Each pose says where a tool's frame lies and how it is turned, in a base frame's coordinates. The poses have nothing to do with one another.
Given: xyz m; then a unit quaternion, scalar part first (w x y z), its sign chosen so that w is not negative.
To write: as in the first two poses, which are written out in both.
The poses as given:
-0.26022, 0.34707, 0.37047, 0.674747, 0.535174, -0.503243, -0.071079
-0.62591, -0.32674, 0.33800, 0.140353, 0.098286, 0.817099, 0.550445
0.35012, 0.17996, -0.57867, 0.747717, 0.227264, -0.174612, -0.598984
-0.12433, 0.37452, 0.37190, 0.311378, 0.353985, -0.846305, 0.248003
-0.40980, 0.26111, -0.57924, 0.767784, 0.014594, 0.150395, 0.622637
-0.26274, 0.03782, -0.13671, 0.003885, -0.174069, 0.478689, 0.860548
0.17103, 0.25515, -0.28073, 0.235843, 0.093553, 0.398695, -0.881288
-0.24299, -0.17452, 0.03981, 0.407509, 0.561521, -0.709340, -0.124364
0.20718, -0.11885, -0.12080, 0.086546, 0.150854, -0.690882, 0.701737
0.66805, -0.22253, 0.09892, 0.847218, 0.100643, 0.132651, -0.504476
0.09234, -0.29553, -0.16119, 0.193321, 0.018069, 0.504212, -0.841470
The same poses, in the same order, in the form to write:
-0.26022, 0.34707, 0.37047; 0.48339, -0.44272, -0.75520; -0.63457, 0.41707, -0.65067; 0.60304, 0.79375, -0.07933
-0.62591, -0.32674, 0.33800; -0.94128, 0.00611, 0.33757; 0.31513, 0.37470, 0.87195; -0.12116, 0.92713, -0.35462
0.35012, 0.17996, -0.57867; 0.22146, 0.81637, -0.53338; -0.97511, 0.17914, -0.13068; -0.01113, 0.54904, 0.83572
-0.12433, 0.37452, 0.37190; -0.55548, -0.75360, -0.35146; -0.44471, 0.62638, -0.64022; 0.70262, -0.19933, -0.68308
-0.40980, 0.26111, -0.57924; 0.17941, -0.95171, 0.24912; 0.96049, 0.22422, 0.16487; -0.21277, 0.20969, 0.95434
-0.26274, 0.03782, -0.13671; -0.93937, -0.17334, -0.29587; -0.15996, -0.54168, 0.82522; -0.30331, 0.82252, 0.48111
0.17103, 0.25515, -0.28073; -0.87125, 0.49029, 0.02316; -0.34109, -0.57084, -0.74686; -0.35295, -0.65860, 0.66458
-0.24299, -0.17452, 0.03981; -0.03726, -0.69526, -0.71779; -0.89798, 0.33845, -0.28122; 0.43846, 0.63408, -0.63694
0.20718, -0.11885, -0.12080; -0.93951, -0.32991, 0.09213; -0.08698, -0.03038, -0.99575; 0.33131, -0.94352, -0.00015
0.66805, -0.22253, 0.09892; 0.45582, 0.88150, 0.12322; -0.82810, 0.47075, -0.30437; -0.32631, 0.03669, 0.94455
0.09234, -0.29553, -0.16119; -0.92460, 0.34357, 0.16454; -0.30713, -0.41680, -0.85554; -0.22536, -0.84157, 0.49089

